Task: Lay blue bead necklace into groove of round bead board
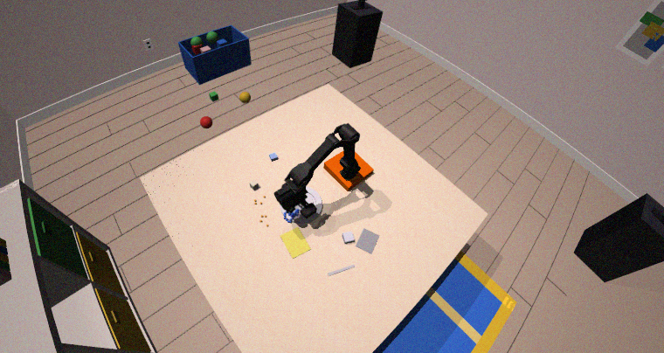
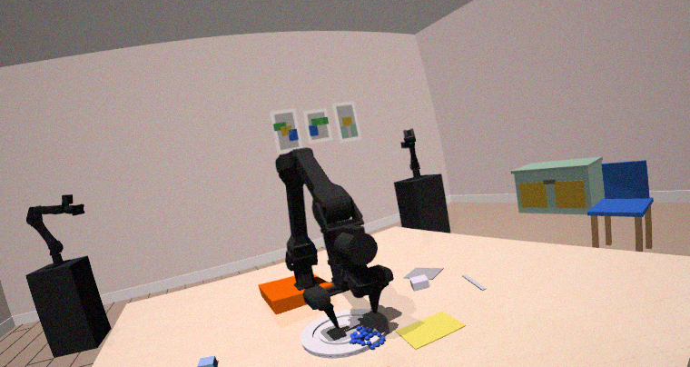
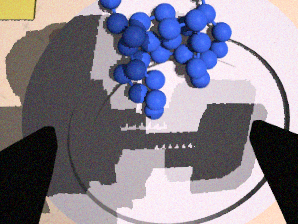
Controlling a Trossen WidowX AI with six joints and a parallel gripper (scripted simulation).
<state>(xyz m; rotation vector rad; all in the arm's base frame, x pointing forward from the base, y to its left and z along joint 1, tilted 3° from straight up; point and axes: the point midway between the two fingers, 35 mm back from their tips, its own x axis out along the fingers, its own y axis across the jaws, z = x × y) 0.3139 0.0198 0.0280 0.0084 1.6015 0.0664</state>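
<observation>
Now: gripper tip 3 cm past the round bead board, 3 cm above it and 2 cm to the left of it. From my gripper tip the other things lie so: yellow sheet (12 cm to the left, 10 cm ahead, 4 cm below); then small grey block (24 cm to the left, 11 cm behind, 3 cm below); then pale cube (23 cm to the right, 10 cm ahead, 2 cm below).
</observation>
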